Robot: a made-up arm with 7 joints.
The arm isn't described. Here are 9 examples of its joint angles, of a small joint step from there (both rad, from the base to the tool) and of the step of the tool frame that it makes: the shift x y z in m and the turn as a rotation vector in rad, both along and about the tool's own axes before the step.
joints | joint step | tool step
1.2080 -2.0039 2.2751 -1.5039 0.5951 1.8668 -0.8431 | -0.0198 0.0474 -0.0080 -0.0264 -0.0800 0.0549 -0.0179 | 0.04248 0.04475 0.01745 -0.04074 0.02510 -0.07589
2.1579 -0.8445 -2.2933 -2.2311 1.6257 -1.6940 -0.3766 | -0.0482 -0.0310 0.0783 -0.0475 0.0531 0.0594 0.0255 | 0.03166 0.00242 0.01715 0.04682 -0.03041 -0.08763
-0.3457 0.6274 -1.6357 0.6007 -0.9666 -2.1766 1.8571 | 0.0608 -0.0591 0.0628 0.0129 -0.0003 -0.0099 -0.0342 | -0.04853 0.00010 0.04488 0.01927 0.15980 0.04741
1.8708 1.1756 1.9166 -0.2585 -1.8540 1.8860 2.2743 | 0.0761 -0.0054 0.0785 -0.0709 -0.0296 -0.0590 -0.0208 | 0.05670 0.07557 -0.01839 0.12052 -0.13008 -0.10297
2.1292 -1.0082 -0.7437 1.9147 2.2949 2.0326 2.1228 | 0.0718 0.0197 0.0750 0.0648 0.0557 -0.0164 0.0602 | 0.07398 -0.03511 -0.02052 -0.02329 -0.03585 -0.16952
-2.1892 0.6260 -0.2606 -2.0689 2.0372 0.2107 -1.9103 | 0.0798 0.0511 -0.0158 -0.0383 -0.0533 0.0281 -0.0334 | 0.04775 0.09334 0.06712 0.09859 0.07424 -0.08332
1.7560 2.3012 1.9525 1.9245 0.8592 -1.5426 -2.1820 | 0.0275 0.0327 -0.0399 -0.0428 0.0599 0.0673 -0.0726 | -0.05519 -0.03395 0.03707 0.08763 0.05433 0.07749
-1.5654 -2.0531 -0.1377 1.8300 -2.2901 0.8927 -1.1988 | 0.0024 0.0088 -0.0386 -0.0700 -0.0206 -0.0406 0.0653 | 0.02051 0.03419 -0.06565 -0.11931 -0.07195 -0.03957
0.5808 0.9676 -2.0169 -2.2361 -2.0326 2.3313 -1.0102 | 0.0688 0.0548 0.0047 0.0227 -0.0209 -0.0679 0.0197 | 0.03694 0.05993 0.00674 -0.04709 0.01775 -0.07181
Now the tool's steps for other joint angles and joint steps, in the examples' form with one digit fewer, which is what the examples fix.
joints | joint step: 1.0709 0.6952 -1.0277 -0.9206 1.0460 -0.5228 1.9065 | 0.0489 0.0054 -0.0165 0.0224 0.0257 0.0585 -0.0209
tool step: -0.0237 -0.0035 -0.0034 -0.0117 0.0363 0.0262
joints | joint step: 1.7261 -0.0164 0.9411 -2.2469 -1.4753 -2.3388 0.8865 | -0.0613 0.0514 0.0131 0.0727 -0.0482 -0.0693 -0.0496
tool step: -0.0141 0.0253 0.0506 0.0696 0.0702 -0.0340
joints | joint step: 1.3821 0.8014 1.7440 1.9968 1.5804 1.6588 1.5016 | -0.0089 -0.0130 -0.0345 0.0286 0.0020 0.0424 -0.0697
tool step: -0.0230 0.0169 0.0051 -0.0131 0.0966 0.0309
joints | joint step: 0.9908 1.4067 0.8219 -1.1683 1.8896 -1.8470 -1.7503 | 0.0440 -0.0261 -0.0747 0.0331 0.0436 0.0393 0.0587
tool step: 0.0276 0.0433 0.0634 0.0054 0.0218 -0.0664
